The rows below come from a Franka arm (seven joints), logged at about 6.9 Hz.
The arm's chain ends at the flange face. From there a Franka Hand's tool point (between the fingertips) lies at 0.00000 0.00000 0.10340 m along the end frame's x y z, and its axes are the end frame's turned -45 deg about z.
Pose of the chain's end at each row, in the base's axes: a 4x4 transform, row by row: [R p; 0 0 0 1], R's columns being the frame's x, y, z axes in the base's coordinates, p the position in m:
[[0.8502 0.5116 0.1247 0.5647], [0.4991 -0.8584 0.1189 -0.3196], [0.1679 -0.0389 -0.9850 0.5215], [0 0 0 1]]
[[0.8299 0.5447 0.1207 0.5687], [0.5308 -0.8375 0.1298 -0.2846], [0.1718 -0.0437 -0.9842 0.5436], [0 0 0 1]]
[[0.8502 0.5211 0.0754 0.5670], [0.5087 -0.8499 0.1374 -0.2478], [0.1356 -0.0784 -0.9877 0.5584], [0 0 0 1]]
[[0.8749 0.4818 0.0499 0.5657], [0.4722 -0.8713 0.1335 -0.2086], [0.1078 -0.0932 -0.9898 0.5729], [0 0 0 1]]
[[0.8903 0.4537 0.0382 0.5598], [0.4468 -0.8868 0.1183 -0.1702], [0.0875 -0.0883 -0.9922 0.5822], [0 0 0 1]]
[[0.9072 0.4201 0.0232 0.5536], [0.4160 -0.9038 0.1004 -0.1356], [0.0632 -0.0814 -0.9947 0.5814], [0 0 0 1]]
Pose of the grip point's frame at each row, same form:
[[0.2394 0.9629 0.1247 0.5776], [0.9599 -0.2541 0.1189 -0.3073], [0.1462 0.0912 -0.9850 0.4197], [0 0 0 1]]
[[0.2017 0.9720 0.1207 0.5812], [0.9675 -0.2169 0.1298 -0.2712], [0.1524 0.0906 -0.9842 0.4418], [0 0 0 1]]
[[0.2327 0.9697 0.0754 0.5748], [0.9607 -0.2413 0.1374 -0.2336], [0.1513 0.0404 -0.9877 0.4563], [0 0 0 1]]
[[0.2780 0.9593 0.0499 0.5709], [0.9500 -0.2822 0.1335 -0.1948], [0.1421 0.0103 -0.9898 0.4706], [0 0 0 1]]
[[0.3087 0.9504 0.0382 0.5637], [0.9430 -0.3111 0.1183 -0.1580], [0.1243 -0.0006 -0.9922 0.4796], [0 0 0 1]]
[[0.3444 0.9385 0.0232 0.5560], [0.9332 -0.3449 0.1004 -0.1252], [0.1022 -0.0129 -0.9947 0.4785], [0 0 0 1]]

